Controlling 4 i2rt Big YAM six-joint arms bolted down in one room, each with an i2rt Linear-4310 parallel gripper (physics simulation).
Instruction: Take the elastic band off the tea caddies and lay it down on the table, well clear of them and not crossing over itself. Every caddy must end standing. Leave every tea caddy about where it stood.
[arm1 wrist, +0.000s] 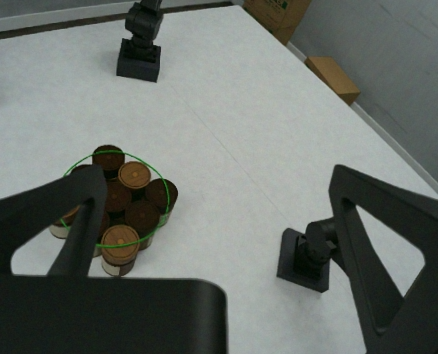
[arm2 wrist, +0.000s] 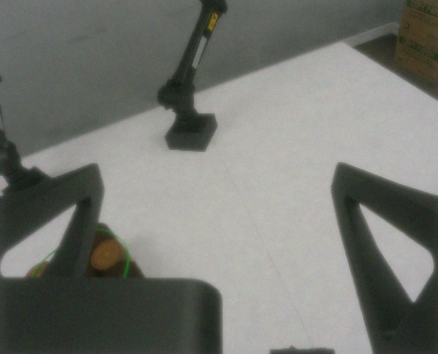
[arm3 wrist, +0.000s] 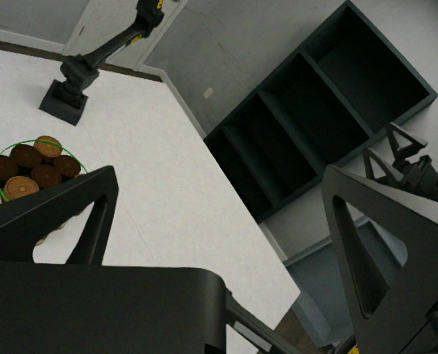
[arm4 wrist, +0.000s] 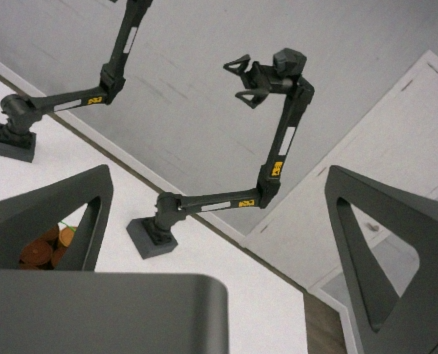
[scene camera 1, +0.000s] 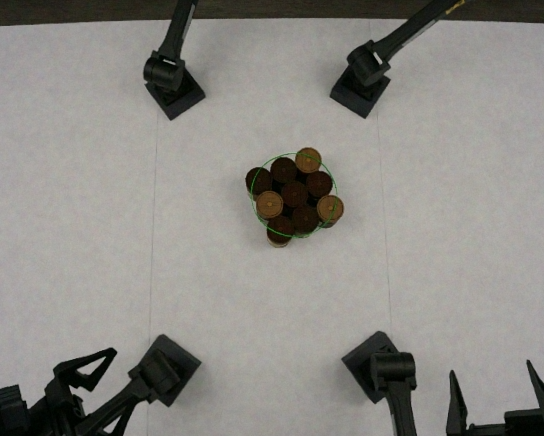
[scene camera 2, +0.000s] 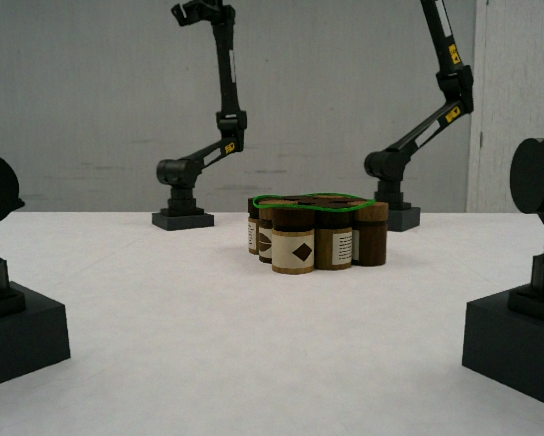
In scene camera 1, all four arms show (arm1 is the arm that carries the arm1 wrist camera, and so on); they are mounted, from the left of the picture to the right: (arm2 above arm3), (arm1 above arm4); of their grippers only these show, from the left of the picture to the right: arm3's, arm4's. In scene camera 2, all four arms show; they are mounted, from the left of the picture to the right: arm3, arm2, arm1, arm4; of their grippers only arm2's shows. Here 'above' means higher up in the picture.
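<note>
Several tea caddies (arm1 wrist: 142, 216) (arm2 wrist: 106, 255) (arm3 wrist: 26, 156) (arm4 wrist: 36, 252) (scene camera 1: 294, 193) (scene camera 2: 293, 250) with dark and light wooden lids stand upright in a tight cluster. The green elastic band (arm1 wrist: 120, 246) (scene camera 1: 293, 153) (scene camera 2: 256, 201) is an uncrossed loop lying over the lids; in scene camera 2 it dips and rises at lid height. Arm1's gripper (arm1 wrist: 217, 172), arm2's gripper (arm2 wrist: 217, 171), arm3's gripper (arm3 wrist: 220, 172) and arm4's gripper (arm4 wrist: 218, 172) (scene camera 1: 490, 367) are open and empty, away from the caddies. Fingers hide part of the cluster in the wrist views.
The white table (scene camera 1: 270, 300) (scene camera 2: 250, 340) carries four dark arm bases around the cluster. A dark shelf unit (arm3 wrist: 312, 150) and a grey-blue bin (arm3 wrist: 320, 295) are beyond the table edge in the arm3 wrist view. Cardboard boxes (arm1 wrist: 332, 79) (arm2 wrist: 419, 40) are beyond the table.
</note>
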